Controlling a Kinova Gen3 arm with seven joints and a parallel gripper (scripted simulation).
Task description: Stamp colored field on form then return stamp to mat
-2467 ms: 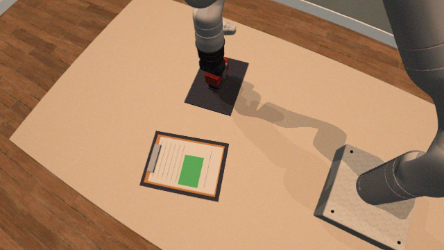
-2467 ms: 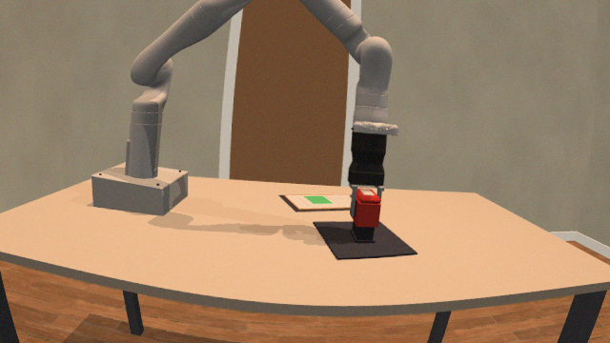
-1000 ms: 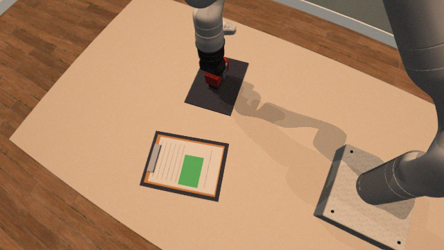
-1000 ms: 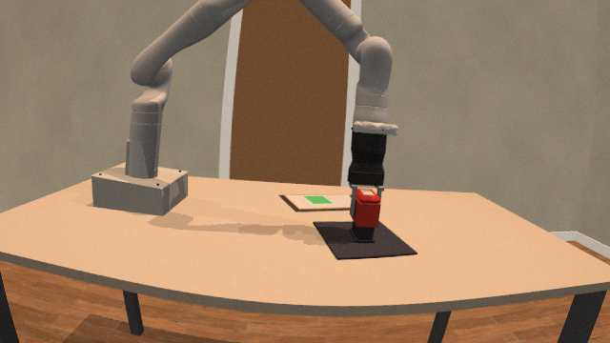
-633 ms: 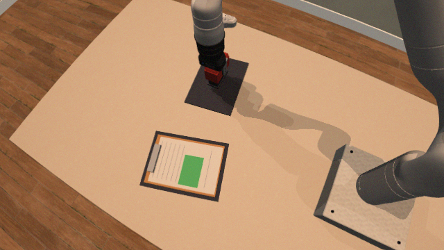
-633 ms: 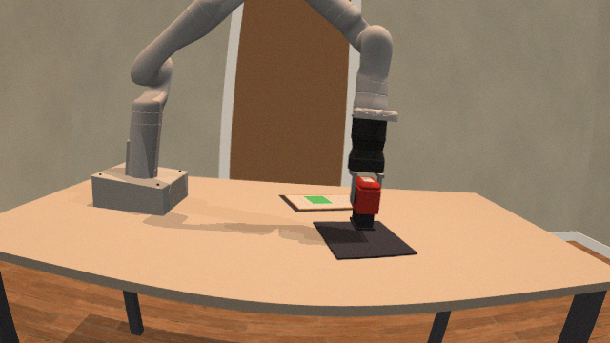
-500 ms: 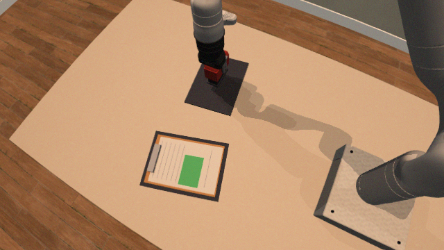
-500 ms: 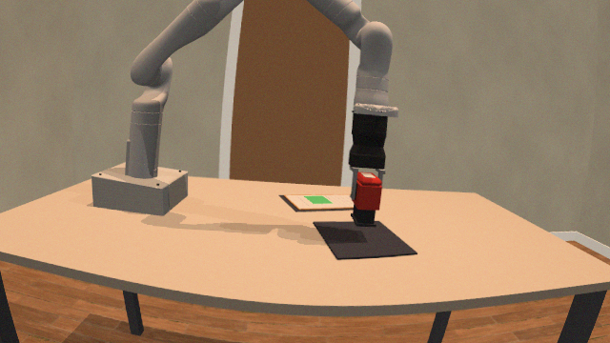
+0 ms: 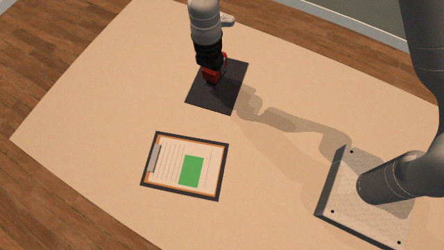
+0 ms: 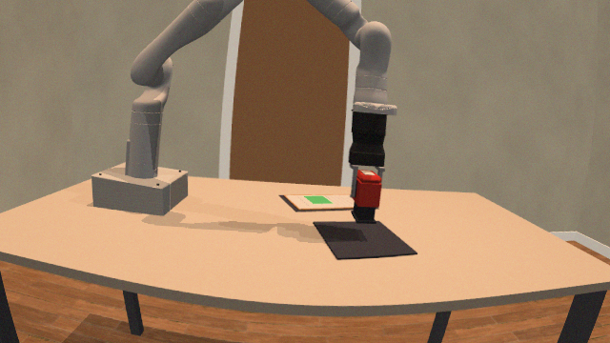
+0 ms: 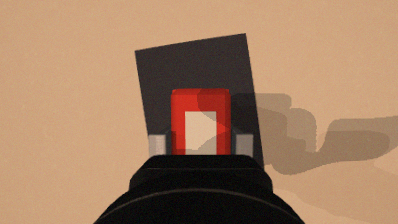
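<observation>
My hand is 31 cm to the right of the clipboard, 10 cm above it and 1 cm short of it. From my hand the other things lie so: red stamp (2 cm below).
</observation>
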